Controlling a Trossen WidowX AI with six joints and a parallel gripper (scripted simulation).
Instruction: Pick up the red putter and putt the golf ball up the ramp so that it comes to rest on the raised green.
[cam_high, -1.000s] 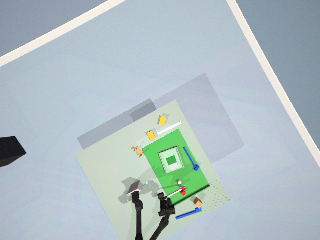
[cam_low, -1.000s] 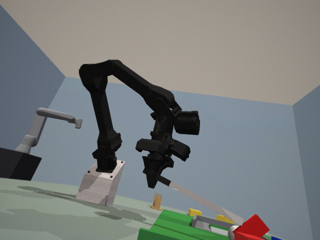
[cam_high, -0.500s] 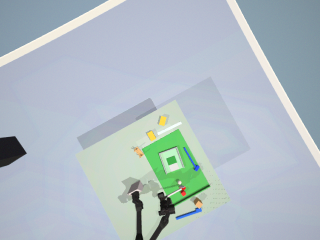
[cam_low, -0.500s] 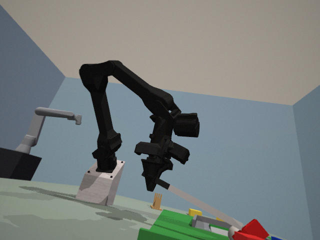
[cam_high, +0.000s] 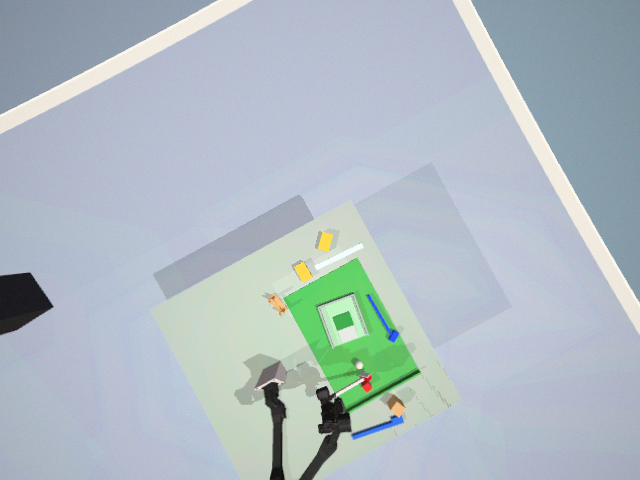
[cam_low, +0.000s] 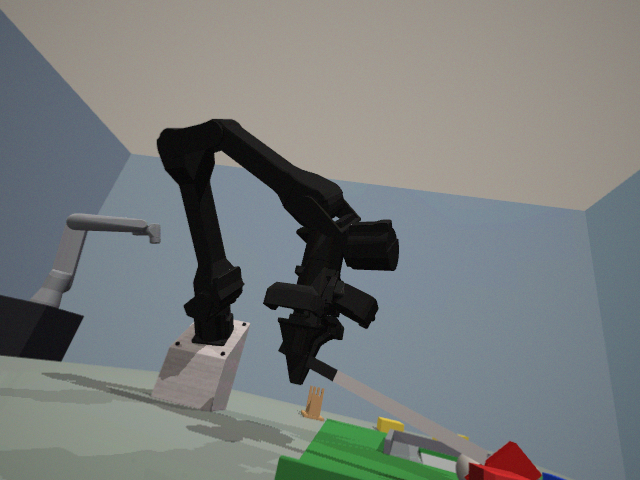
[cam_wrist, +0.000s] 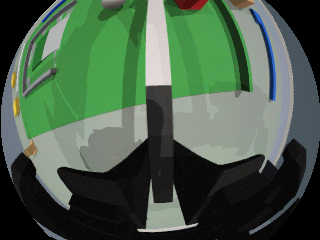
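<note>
Now: gripper tip 120 mm short of the red putter and 20 mm to the left of it. From my gripper tip the other things lie so: white golf ball: 220 mm ahead, 20 mm to the left, 50 mm below; red block: 200 mm ahead, 100 mm to the right, 50 mm below; tan block: 270 mm ahead, 280 mm to the right, 40 mm below.
</note>
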